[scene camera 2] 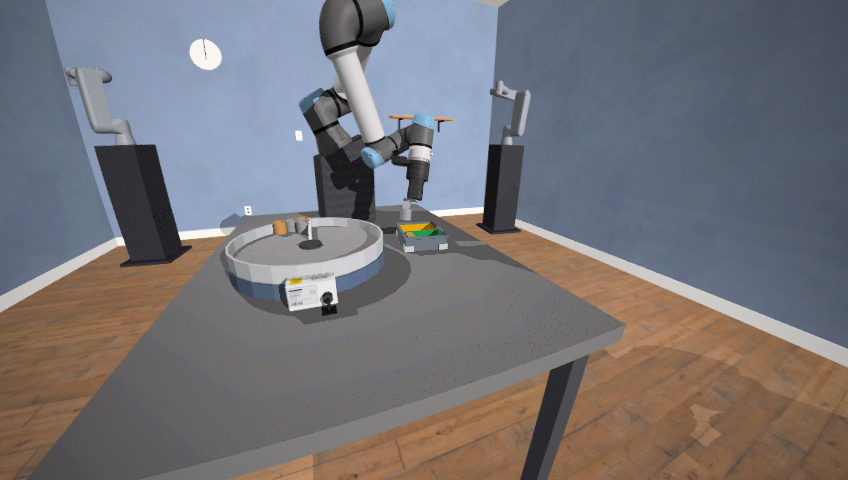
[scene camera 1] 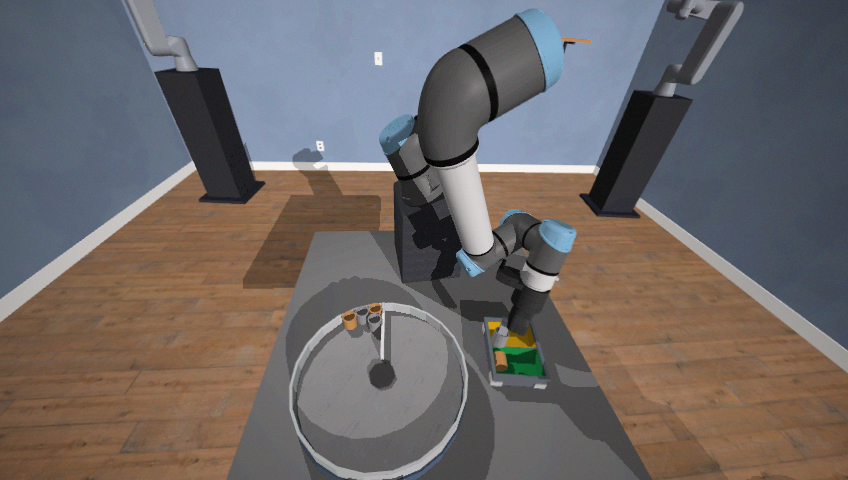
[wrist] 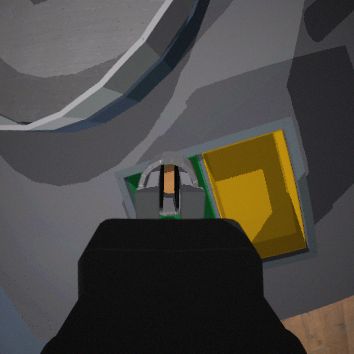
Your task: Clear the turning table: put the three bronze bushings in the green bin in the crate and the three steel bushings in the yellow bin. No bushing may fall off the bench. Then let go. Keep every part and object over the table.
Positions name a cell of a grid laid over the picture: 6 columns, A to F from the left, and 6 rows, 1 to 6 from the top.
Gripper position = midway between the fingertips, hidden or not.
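Note:
A crate (scene camera 1: D5) is there for me to see, and I find it again in scene camera 2 (scene camera 2: D3) and in the wrist view (wrist: E3). My gripper (scene camera 1: D5) appears too. It is visible in scene camera 2 (scene camera 2: C3), and the same gripper is there in the wrist view (wrist: C3). I can also see a turning table (scene camera 1: C5), which both scene camera 2 (scene camera 2: C4) and the wrist view (wrist: B2) let me see as well.

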